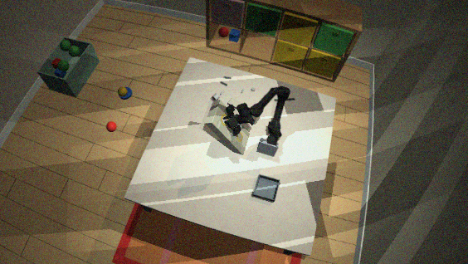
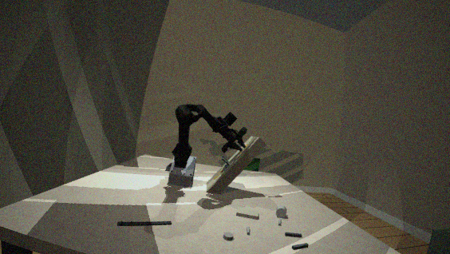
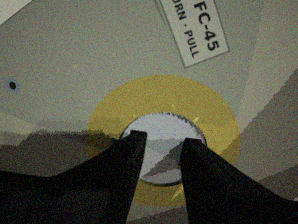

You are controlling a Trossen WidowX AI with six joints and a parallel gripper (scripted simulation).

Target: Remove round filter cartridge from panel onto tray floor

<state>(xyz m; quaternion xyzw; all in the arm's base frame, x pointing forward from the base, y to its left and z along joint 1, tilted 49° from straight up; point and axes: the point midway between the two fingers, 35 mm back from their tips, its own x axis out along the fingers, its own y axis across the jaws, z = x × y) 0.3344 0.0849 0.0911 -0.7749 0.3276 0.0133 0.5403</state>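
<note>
Now: gripper tip 80 mm above the service panel and 40 mm past it. The rest, counted from my gripper tip: round filter cartridge (10 mm below, 10 mm ahead); then square grey tray (390 mm behind, 300 mm to the left, 240 mm below).
</note>
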